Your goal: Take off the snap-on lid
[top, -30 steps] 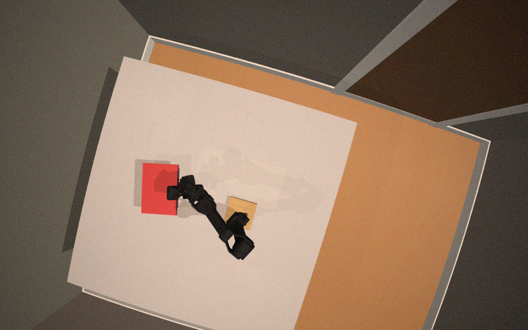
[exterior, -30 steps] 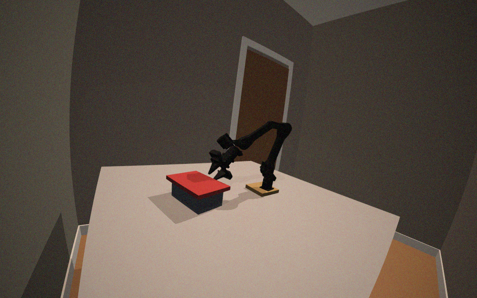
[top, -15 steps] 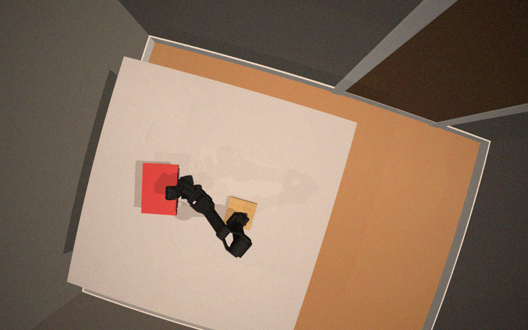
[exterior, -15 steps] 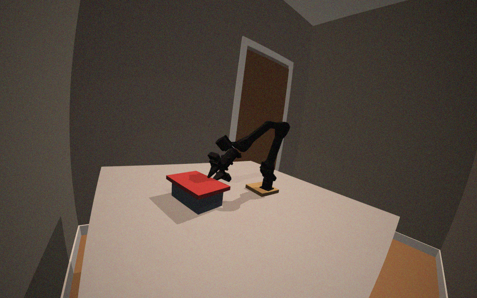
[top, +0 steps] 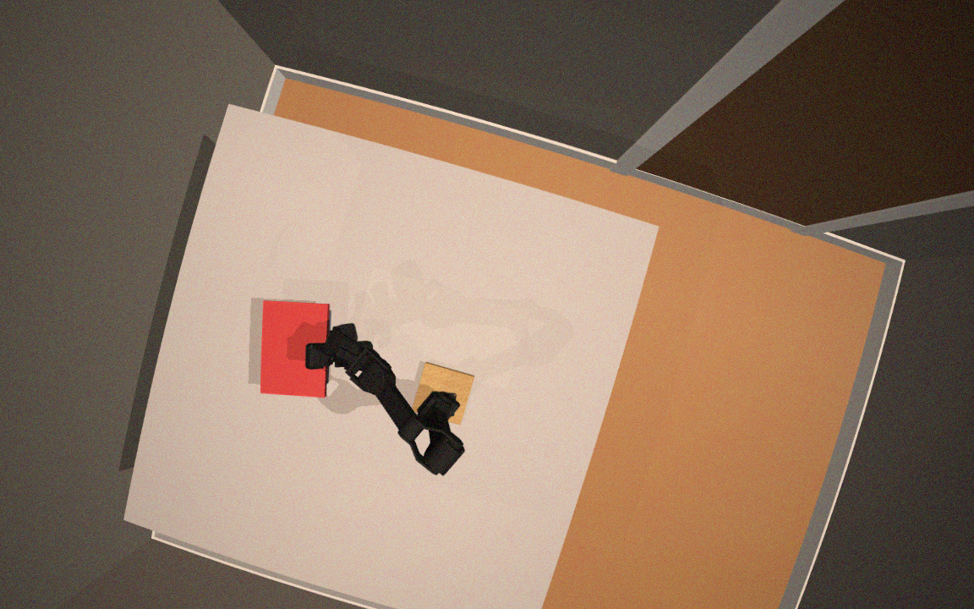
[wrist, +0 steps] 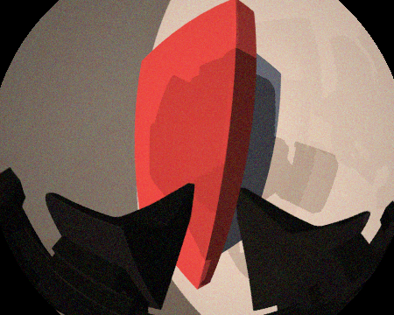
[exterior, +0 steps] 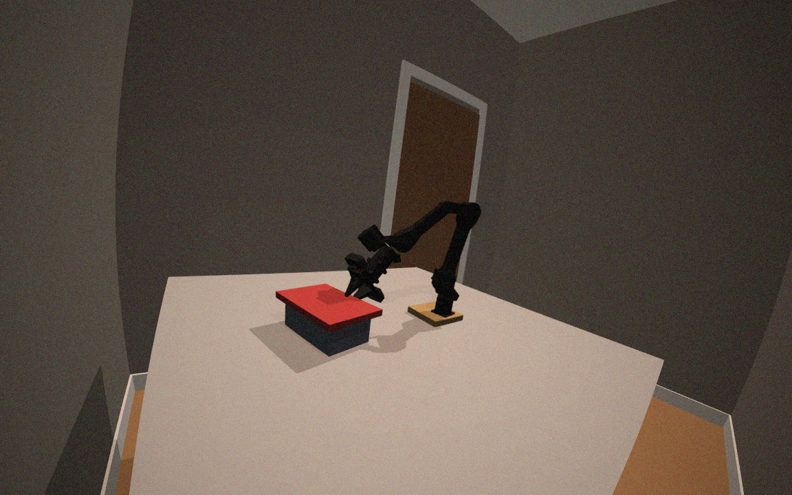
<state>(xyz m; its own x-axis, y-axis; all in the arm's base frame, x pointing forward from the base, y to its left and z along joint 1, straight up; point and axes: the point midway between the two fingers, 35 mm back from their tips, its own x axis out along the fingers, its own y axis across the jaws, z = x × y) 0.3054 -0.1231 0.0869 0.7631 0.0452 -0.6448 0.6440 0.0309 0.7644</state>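
My gripper tip is now 80 mm short of the red lid. Round my gripper tip: dark blue storage box (80 mm ahead, 40 mm below).
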